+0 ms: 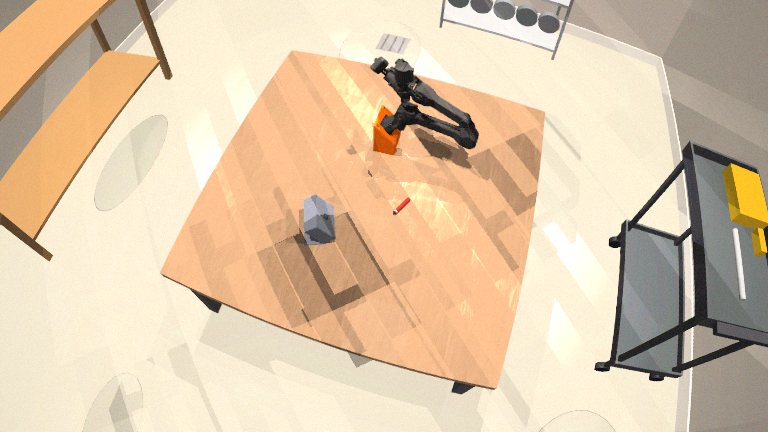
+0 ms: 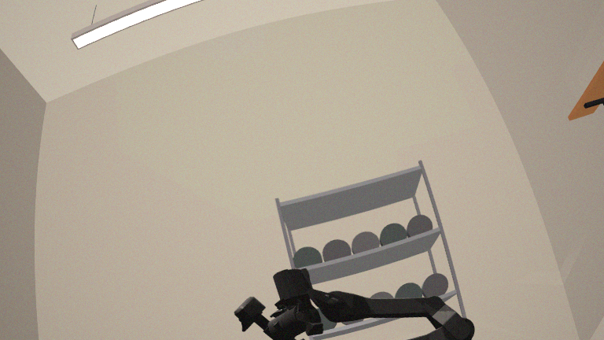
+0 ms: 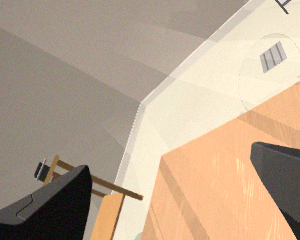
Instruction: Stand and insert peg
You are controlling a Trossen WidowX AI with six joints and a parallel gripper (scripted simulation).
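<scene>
Now: gripper tip 41 cm short of the red peg, 29 cm above it and 25 cm to the right of it. Also, from my gripper tip: grey sloped panel (60 cm ahead, 23 cm below, 2 cm to the left).
</scene>
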